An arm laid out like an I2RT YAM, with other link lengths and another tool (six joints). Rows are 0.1 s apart.
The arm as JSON. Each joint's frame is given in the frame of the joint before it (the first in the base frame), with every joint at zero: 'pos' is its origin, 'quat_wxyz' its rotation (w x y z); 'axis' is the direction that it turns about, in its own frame. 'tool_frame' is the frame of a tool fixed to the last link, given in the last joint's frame.
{
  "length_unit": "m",
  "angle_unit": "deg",
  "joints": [
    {
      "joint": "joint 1",
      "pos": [
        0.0,
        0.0,
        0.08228
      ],
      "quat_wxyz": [
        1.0,
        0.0,
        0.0,
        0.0
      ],
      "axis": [
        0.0,
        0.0,
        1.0
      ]
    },
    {
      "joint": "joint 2",
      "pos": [
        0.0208,
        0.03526,
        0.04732
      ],
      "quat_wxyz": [
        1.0,
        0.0,
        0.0,
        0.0
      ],
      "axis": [
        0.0,
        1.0,
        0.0
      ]
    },
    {
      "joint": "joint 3",
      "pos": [
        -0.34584,
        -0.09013,
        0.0
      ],
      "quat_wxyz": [
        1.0,
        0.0,
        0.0,
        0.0
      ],
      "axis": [
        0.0,
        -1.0,
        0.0
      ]
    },
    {
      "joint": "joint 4",
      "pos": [
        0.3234,
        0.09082,
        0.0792
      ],
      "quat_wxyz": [
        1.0,
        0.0,
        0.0,
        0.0
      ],
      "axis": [
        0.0,
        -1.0,
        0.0
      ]
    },
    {
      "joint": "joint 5",
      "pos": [
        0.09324,
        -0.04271,
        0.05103
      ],
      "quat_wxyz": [
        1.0,
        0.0,
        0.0,
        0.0
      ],
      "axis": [
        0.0,
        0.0,
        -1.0
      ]
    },
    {
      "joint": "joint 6",
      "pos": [
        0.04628,
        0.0,
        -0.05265
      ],
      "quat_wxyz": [
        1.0,
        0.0,
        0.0,
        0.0
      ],
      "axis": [
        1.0,
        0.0,
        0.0
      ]
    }
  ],
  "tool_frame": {
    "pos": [
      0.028,
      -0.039,
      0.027
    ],
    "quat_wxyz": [
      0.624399,
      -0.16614,
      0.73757,
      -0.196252
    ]
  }
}
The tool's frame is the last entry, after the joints.
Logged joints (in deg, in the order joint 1, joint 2, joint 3, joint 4, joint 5, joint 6), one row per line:
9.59 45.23 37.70 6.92 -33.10 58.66
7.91 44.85 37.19 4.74 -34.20 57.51
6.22 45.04 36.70 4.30 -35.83 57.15
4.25 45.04 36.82 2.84 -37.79 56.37
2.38 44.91 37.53 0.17 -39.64 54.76
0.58 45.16 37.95 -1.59 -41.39 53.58
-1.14 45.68 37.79 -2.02 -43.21 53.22
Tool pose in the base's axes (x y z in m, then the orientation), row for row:
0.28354 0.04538 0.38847 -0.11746 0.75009 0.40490 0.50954
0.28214 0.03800 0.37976 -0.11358 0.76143 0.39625 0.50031
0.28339 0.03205 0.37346 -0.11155 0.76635 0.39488 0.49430
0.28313 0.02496 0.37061 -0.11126 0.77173 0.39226 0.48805
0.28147 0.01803 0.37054 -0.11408 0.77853 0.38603 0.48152
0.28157 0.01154 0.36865 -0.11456 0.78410 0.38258 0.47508
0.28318 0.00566 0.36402 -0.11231 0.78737 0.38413 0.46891
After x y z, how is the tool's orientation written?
As a quaternion, x y z w.
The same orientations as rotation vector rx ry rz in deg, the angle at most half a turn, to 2 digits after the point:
-16.21 103.51 55.87
-15.74 105.49 54.90
-15.50 106.45 54.85
-15.50 107.49 54.64
-15.94 108.75 53.93
-16.05 109.84 53.60
-15.78 110.60 53.96

